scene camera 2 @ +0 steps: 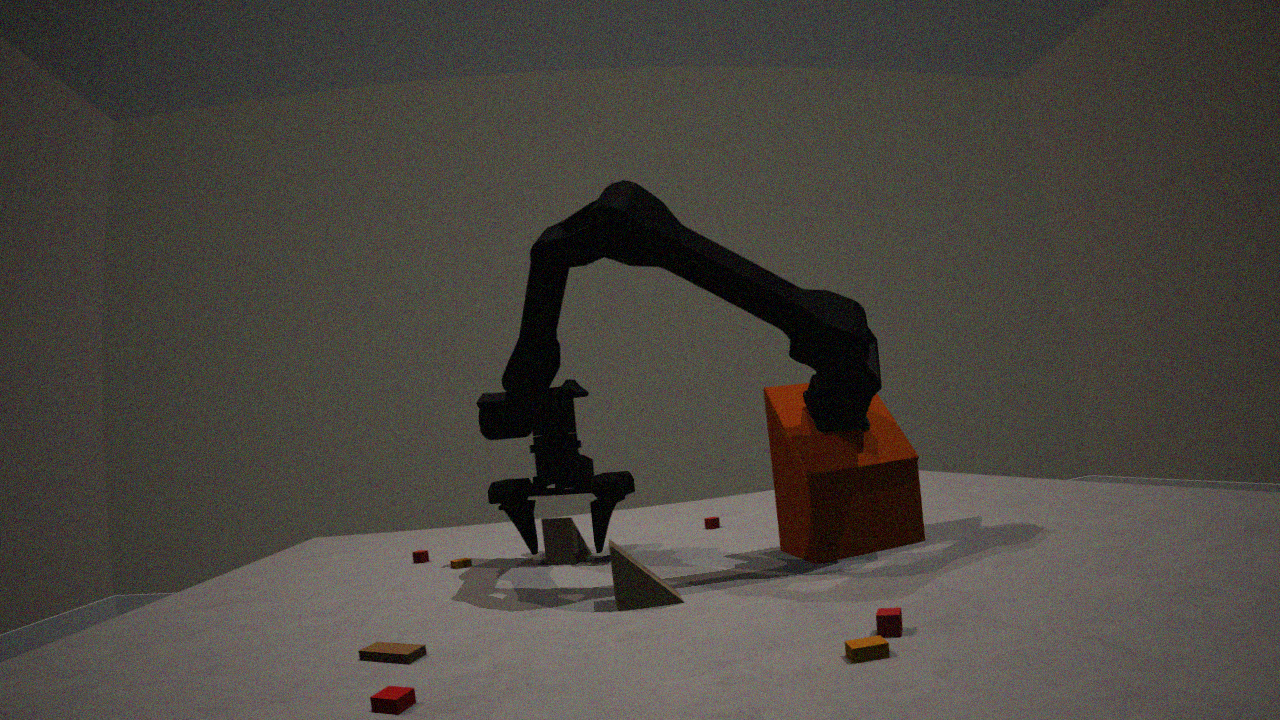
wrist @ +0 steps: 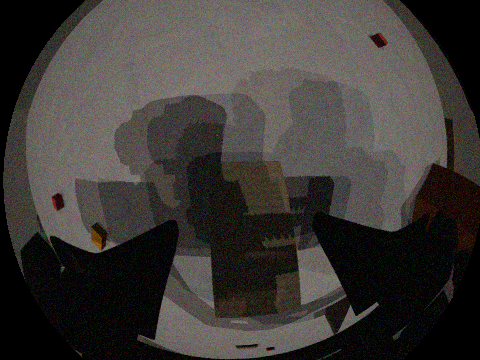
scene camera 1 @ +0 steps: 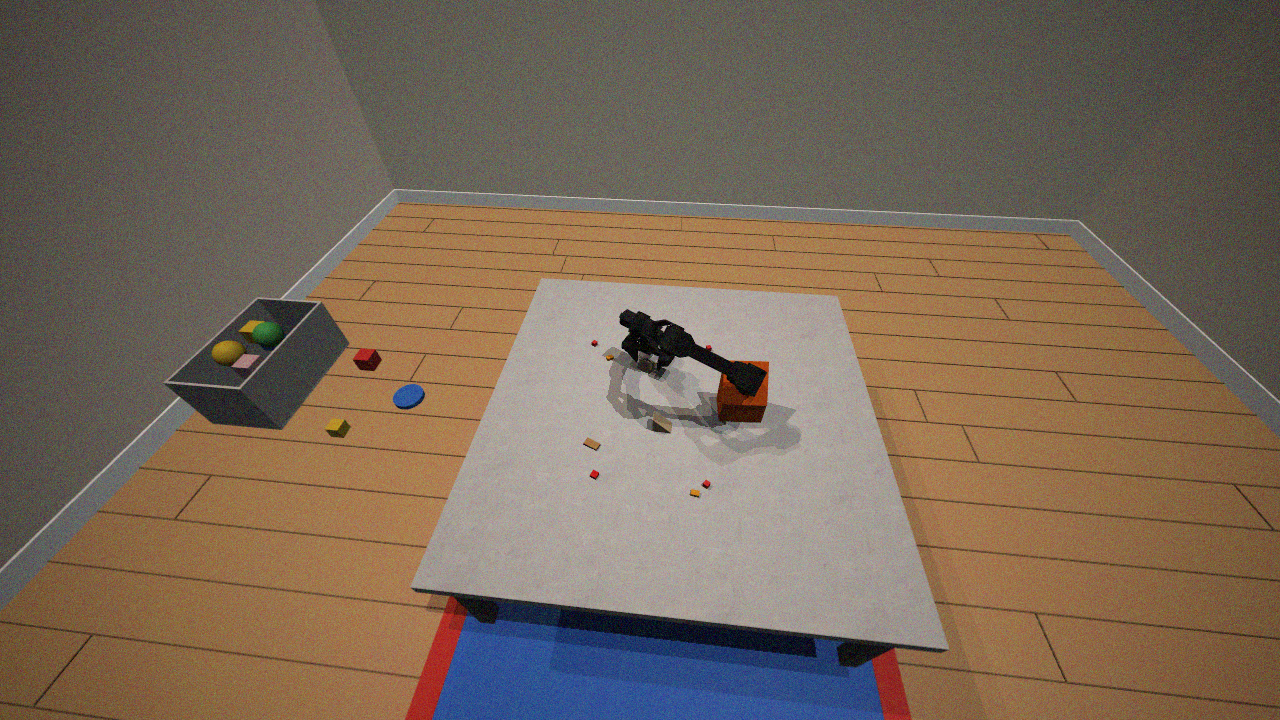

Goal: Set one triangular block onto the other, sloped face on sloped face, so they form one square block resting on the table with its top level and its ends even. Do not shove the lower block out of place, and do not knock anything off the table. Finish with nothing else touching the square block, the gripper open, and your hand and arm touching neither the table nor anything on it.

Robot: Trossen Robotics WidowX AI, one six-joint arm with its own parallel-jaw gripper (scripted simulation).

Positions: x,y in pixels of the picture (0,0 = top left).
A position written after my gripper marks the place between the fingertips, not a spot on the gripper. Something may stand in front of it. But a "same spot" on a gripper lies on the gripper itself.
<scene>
my gripper: scene camera 2 566,553; wrist; scene camera 1
same spot on my gripper: (wrist: 123,287) = (scene camera 1: 636,349)
</scene>
